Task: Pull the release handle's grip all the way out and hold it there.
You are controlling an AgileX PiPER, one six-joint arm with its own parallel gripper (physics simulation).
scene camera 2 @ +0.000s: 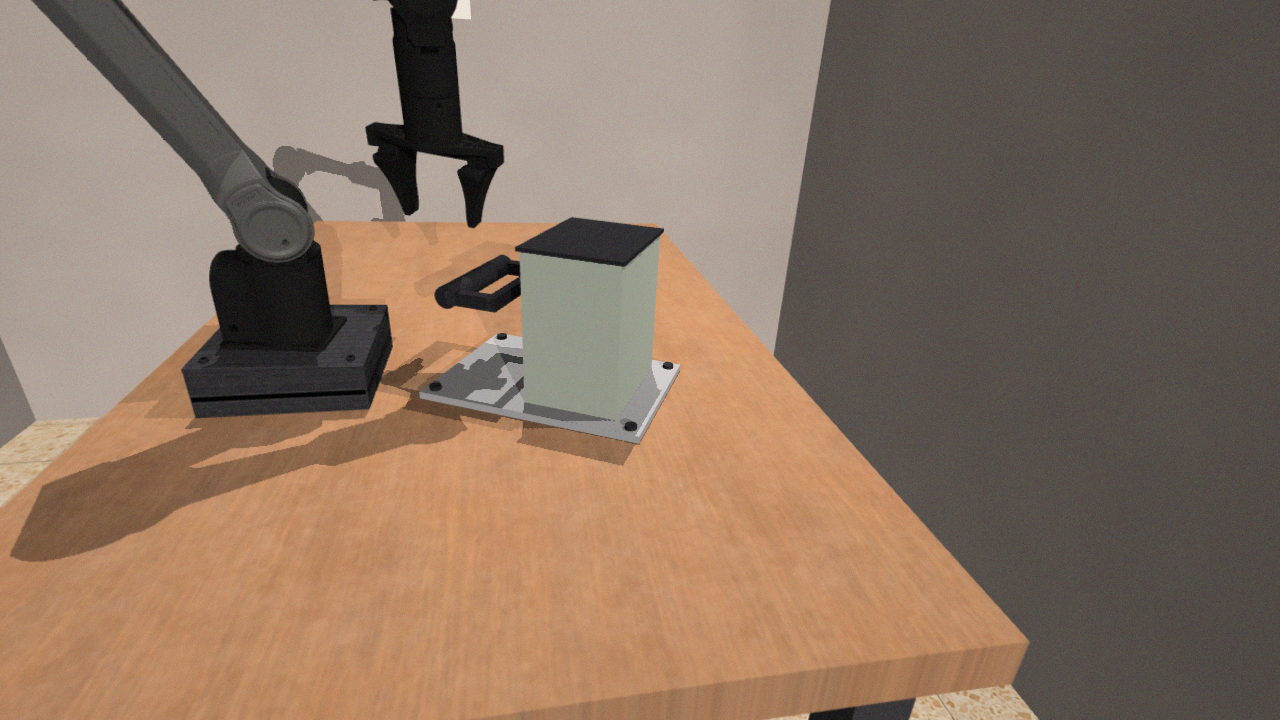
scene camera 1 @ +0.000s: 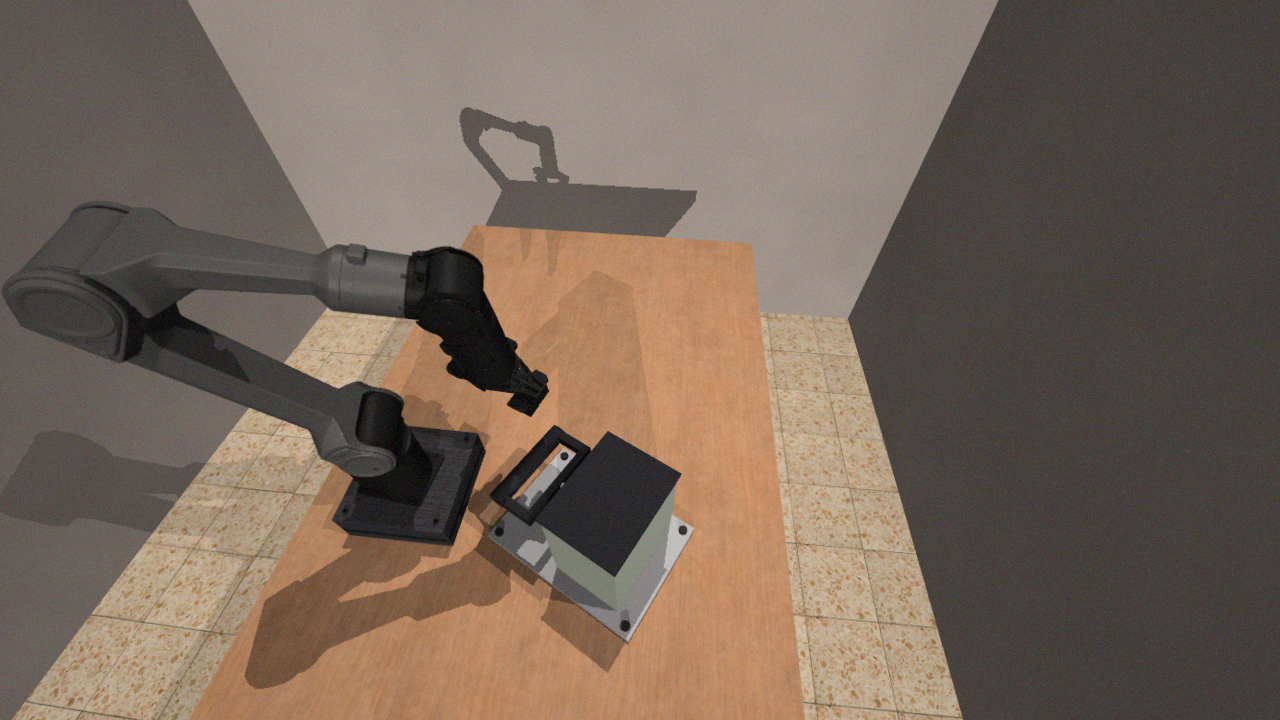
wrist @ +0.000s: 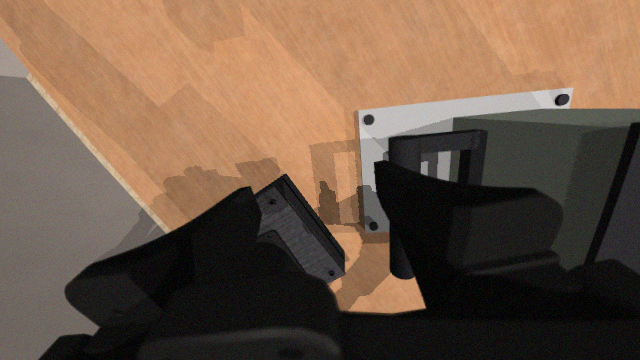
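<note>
The release handle's grip, a black rectangular loop with a thick round outer bar, stands close against the side of a pale green box with a dark lid. No rod shows between the grip and the box. My gripper is open, its fingers wide apart and pointing down. It hangs above the grip, toward the far side of it in scene camera 2. In the wrist view the right finger overlaps part of the grip; nothing is between the fingers.
The box stands on a light grey plate with dark bolts at its corners. My arm's dark base block is on the wooden table, left of the plate in both scene views. Walls stand beyond the table.
</note>
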